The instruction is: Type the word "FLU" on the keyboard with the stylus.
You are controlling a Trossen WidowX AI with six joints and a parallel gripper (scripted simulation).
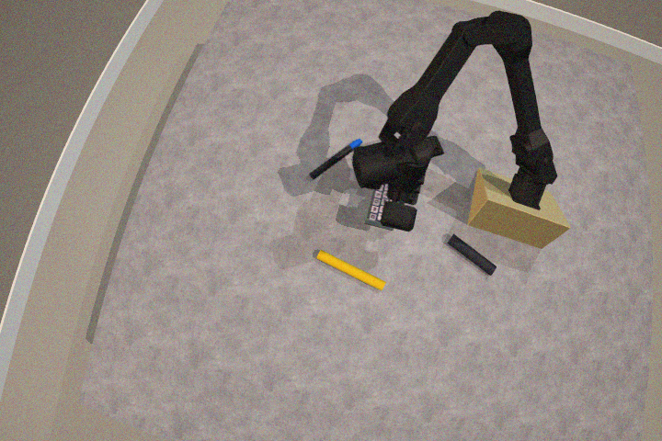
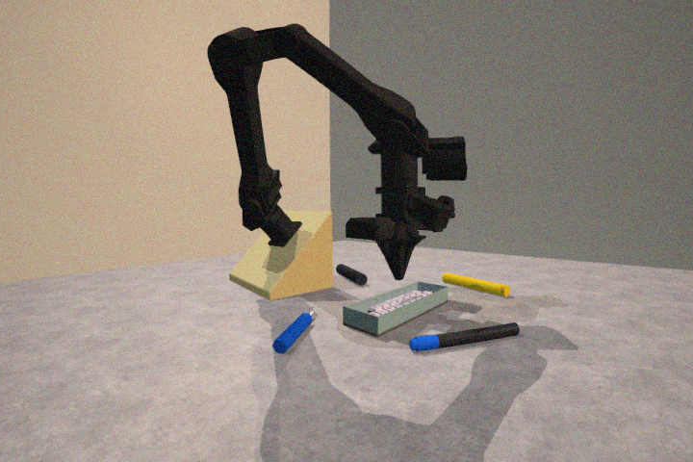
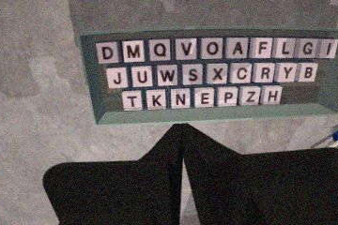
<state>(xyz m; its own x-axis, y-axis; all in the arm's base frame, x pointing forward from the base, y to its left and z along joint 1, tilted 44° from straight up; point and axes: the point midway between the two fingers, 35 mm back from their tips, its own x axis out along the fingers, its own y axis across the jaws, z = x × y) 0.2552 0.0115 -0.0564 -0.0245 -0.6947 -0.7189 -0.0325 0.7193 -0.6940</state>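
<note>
My gripper tip is now 30 mm past the blue stylus, 170 mm to the left of it and 30 mm above it. From my gripper tip the other things lie so: yellow stick (60 mm ahead, 170 mm to the left, 30 mm below); blue-capped pen (140 mm ahead, 90 mm to the right, 30 mm below); grey stylus tip (50 mm behind, 140 mm to the right, 30 mm below).
</note>
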